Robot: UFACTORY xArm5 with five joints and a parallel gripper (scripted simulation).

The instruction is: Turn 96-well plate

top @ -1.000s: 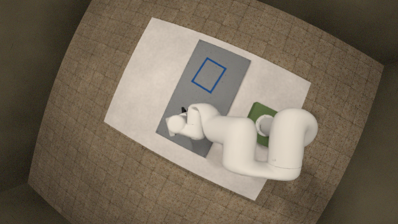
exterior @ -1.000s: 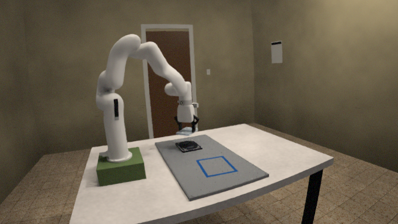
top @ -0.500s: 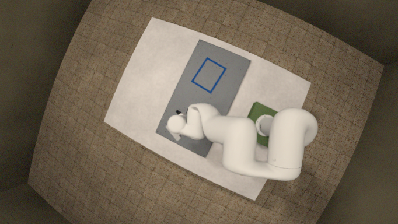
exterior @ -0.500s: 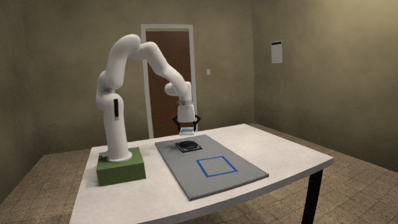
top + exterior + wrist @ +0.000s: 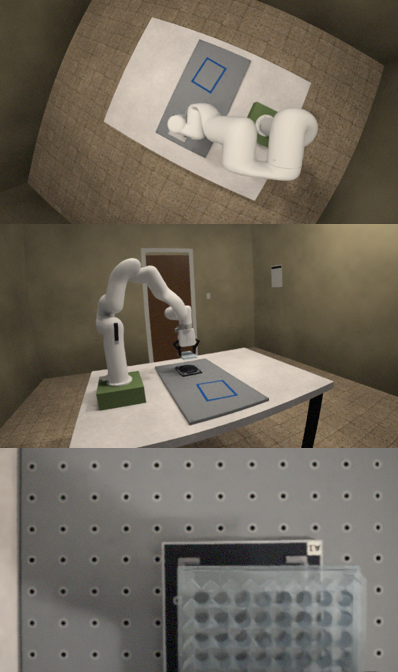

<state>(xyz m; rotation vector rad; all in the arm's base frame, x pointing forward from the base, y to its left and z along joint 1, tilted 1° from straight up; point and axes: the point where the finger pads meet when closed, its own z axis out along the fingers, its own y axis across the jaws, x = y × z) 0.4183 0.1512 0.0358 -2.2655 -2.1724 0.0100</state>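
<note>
My gripper is now 1 cm above the 96-well plate. Also, from my hand: plate nest 10 cm below.
</note>
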